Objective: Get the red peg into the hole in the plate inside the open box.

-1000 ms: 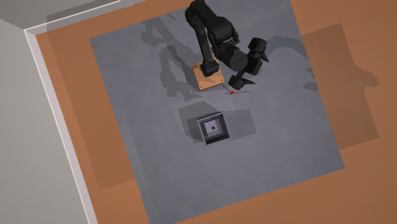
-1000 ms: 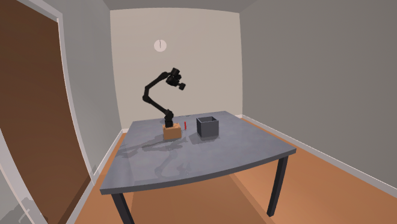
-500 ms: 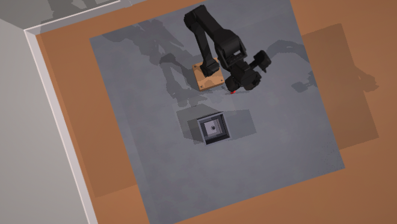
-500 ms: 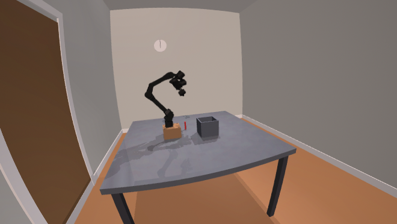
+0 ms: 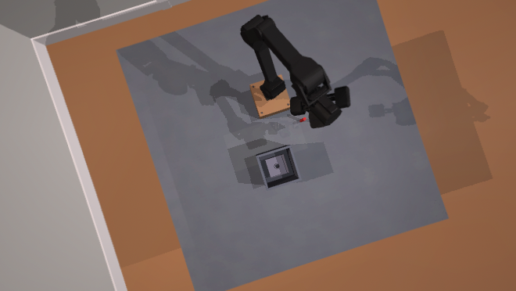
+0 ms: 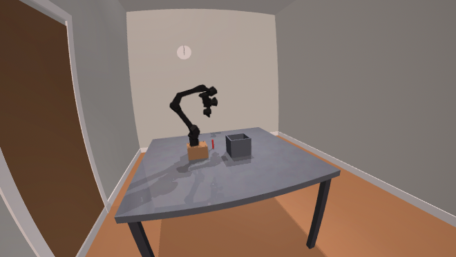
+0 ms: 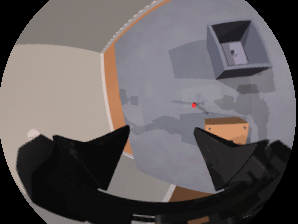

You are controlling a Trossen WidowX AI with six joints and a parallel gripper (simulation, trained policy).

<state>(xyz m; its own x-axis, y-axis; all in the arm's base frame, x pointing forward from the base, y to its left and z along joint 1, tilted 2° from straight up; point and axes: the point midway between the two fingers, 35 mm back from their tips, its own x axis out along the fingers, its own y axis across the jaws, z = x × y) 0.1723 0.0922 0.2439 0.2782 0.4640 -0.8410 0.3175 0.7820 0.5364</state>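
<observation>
My gripper tip is now 260 mm above the red peg and 30 mm to the left of it. The rest, counted from my gripper tip: light plate: 260 mm below, 240 mm to the right, 140 mm ahead.
</observation>
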